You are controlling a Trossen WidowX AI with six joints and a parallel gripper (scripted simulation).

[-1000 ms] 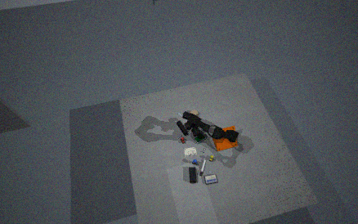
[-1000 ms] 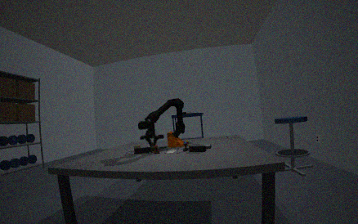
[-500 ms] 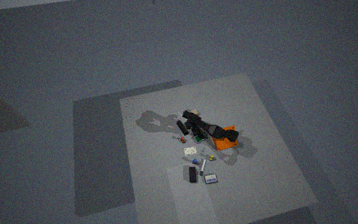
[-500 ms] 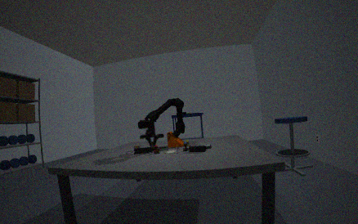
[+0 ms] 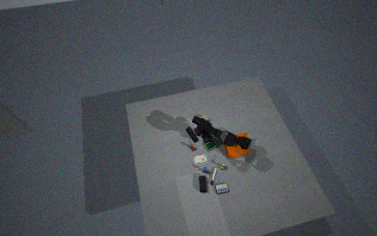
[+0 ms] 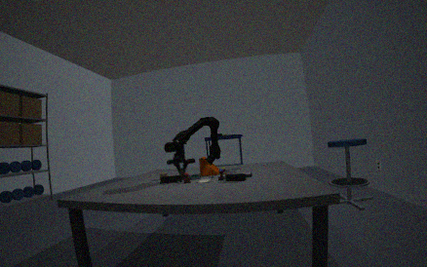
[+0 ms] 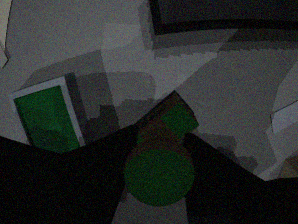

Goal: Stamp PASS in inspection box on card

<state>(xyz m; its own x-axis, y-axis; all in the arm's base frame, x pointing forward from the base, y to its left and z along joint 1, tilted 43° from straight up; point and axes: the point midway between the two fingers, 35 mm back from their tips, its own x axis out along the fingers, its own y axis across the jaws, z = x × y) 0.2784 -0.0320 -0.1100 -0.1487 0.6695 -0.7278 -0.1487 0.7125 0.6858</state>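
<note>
The green ink pad lies 8 cm to the left of my gripper tip, 4 cm behind it and 3 cm below it. Also, from my gripper tip: green-knobbed stamp: right at my gripper tip; then red stamp: 11 cm ahead, 8 cm to the left, 2 cm below; then long black bar: 9 cm ahead, 4 cm to the right, 2 cm below.
</note>
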